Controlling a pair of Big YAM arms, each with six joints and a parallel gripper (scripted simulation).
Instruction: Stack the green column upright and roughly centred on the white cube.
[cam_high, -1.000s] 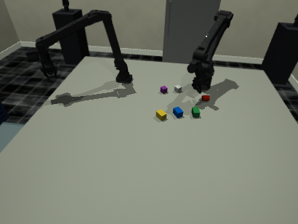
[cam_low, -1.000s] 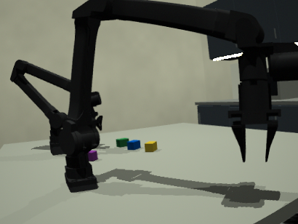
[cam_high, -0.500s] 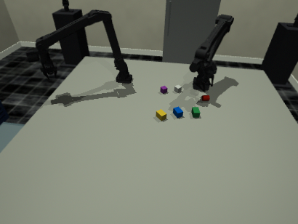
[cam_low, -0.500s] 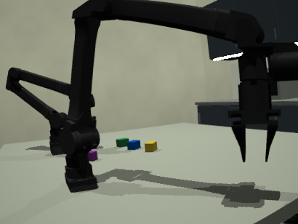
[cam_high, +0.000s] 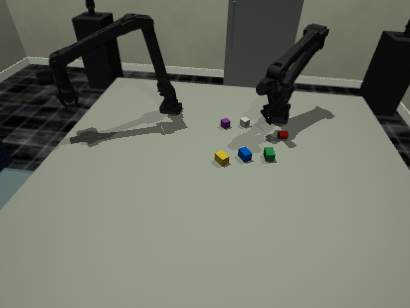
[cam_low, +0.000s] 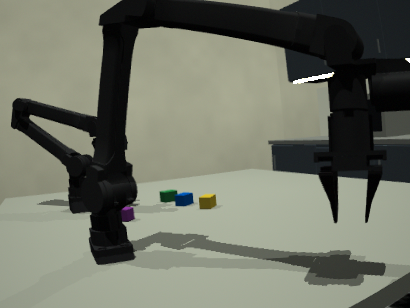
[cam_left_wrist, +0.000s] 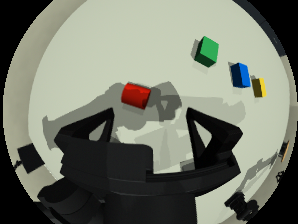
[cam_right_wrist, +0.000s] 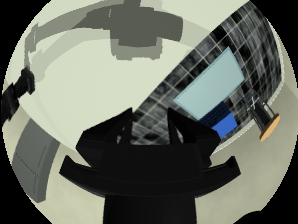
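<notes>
Right now my left hand is 180 mm short of the green column, 40 mm to the left of it and 80 mm above it. Also, from my left hand: red block 10 mm ahead, 40 mm to the left, 80 mm below; then white cube 80 mm behind, 160 mm to the right, 80 mm below; then blue block 200 mm ahead, 150 mm to the right, 80 mm below.
</notes>
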